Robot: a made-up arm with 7 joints. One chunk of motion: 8 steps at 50 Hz.
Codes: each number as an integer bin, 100 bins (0 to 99) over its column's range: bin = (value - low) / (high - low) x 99, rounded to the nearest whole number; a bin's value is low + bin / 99 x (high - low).
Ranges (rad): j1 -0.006..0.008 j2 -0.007..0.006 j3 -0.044..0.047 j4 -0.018..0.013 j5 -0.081..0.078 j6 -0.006..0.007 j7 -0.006..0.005
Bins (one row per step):
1: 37 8 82 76 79 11 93
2: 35 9 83 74 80 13 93
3: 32 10 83 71 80 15 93
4: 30 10 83 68 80 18 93
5: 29 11 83 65 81 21 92
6: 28 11 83 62 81 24 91
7: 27 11 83 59 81 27 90
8: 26 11 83 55 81 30 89
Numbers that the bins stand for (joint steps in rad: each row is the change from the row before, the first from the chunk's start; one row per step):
1: -0.00077 -0.00595 0.03137 0.00580 0.04588 -0.00456 0.00433
2: -0.00105 -0.00582 0.03229 0.00517 0.04748 -0.00429 0.00433
3: -0.00147 -0.00569 0.03229 0.00423 0.04748 -0.00403 0.00433
4: -0.00176 -0.00569 0.03229 0.00329 0.04748 -0.00364 0.00433
5: -0.00190 -0.00556 0.03229 0.00235 0.04909 -0.00324 0.00422
6: -0.00204 -0.00556 0.03229 0.00141 0.04909 -0.00285 0.00411
7: -0.00218 -0.00556 0.03229 0.00047 0.04909 -0.00245 0.00400
8: -0.00232 -0.00556 0.03229 -0.00078 0.04909 -0.00206 0.00389

